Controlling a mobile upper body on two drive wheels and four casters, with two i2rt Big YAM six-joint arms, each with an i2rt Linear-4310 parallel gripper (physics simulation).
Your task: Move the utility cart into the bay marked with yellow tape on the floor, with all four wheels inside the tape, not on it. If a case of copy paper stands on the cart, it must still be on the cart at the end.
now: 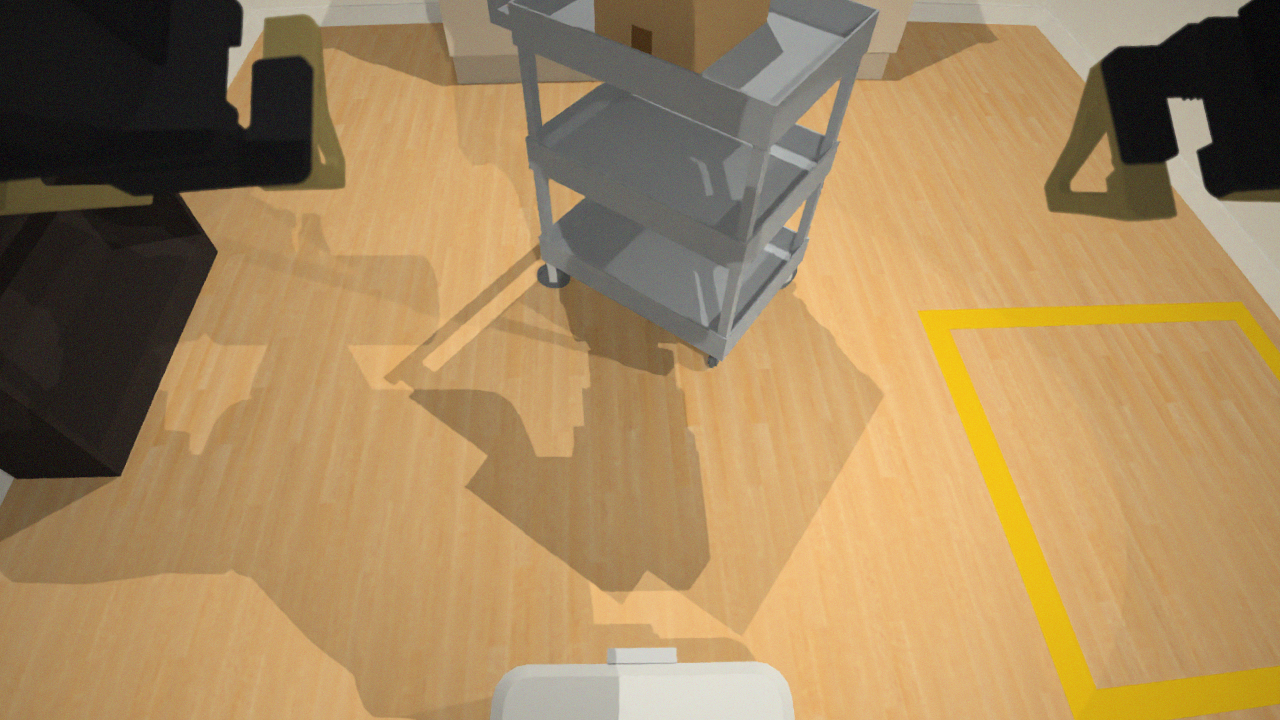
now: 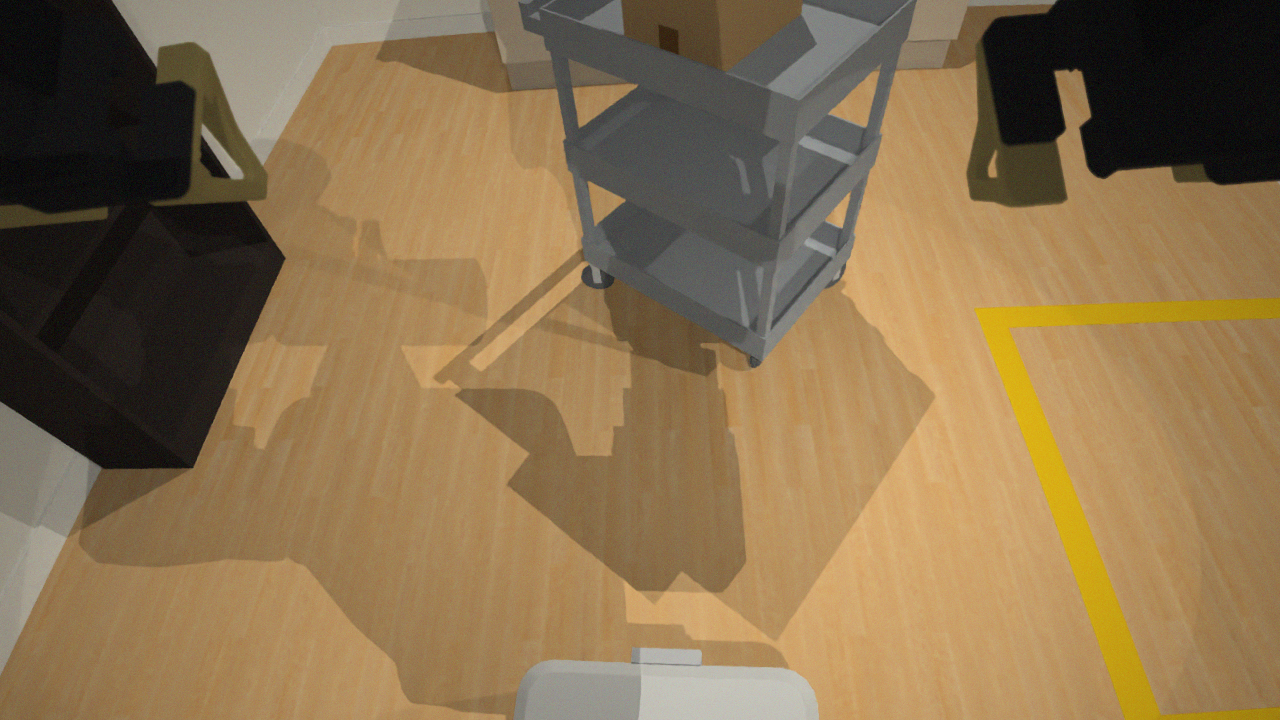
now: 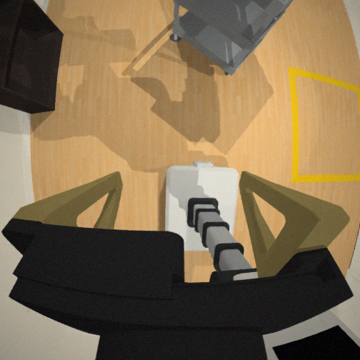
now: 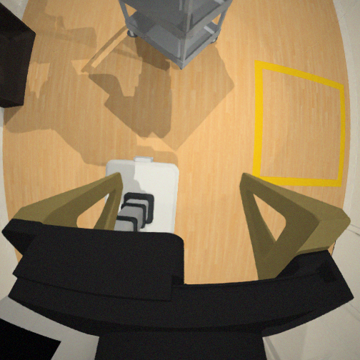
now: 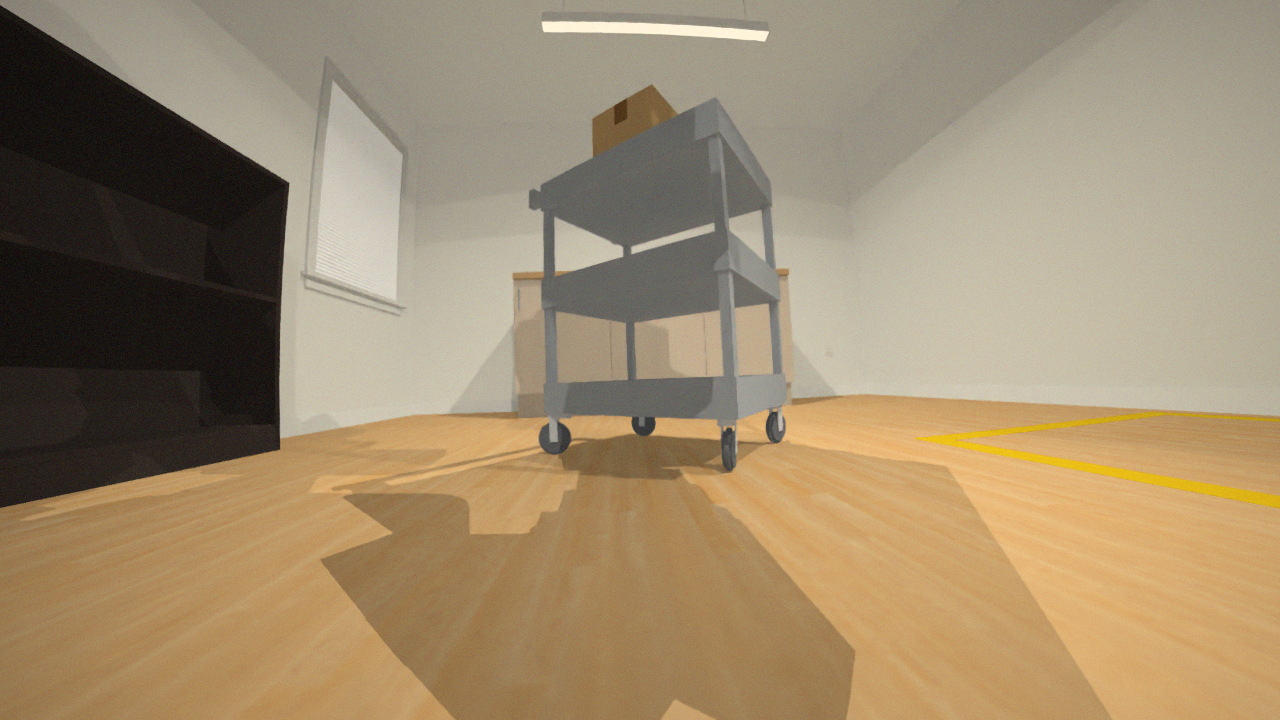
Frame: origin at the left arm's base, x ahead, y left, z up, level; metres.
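Seen in the pictures: left gripper, fingertip midpoint: [image 1: 245, 182] [image 2: 183, 197]; right gripper, fingertip midpoint: [image 1: 1134, 193] [image 2: 1073, 177].
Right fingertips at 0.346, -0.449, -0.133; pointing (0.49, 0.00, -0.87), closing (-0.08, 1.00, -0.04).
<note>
A point is followed by its place in that frame, as x, y, z.
The grey three-shelf utility cart [image 1: 640, 228] {1.538, -0.244, -1.260} [image 2: 680, 219] {1.215, -0.243, -0.936} [image 5: 635, 396] {1.220, -0.237, -1.230} stands ahead, turned at an angle, outside the bay and to its left. A brown cardboard case [image 1: 731, 31] {1.374, -0.407, -0.574} [image 2: 760, 31] {1.373, -0.407, -0.585} [image 5: 626, 123] {1.312, -0.242, -0.423} sits on its top shelf. The yellow tape bay [image 1: 1011, 501] {0.723, -1.173, -1.410} [image 2: 1065, 501] {0.746, -1.166, -1.410} [image 3: 295, 130] [image 4: 258, 125] [image 5: 1118, 471] {0.886, -1.164, -1.409} lies on the floor at the right; no cart wheel is inside it. My left gripper [image 3: 180, 177] is open and empty, apart from the cart. My right gripper [image 4: 180, 178] is open and empty, apart from the cart.
A dark shelf unit [image 1: 170, 358] {1.164, 1.103, -1.406} [image 2: 237, 358] {1.159, 1.105, -1.398} [image 5: 284, 313] stands at the left by the wall. A beige cabinet [image 1: 483, 69] {2.577, 0.375, -1.349} [image 5: 528, 358] {2.518, 0.398, -1.039} stands behind the cart at the far wall. My white base [image 1: 698, 694] {0.266, -0.320, -1.149} [image 3: 222, 185] shows at the near side of the floor.
</note>
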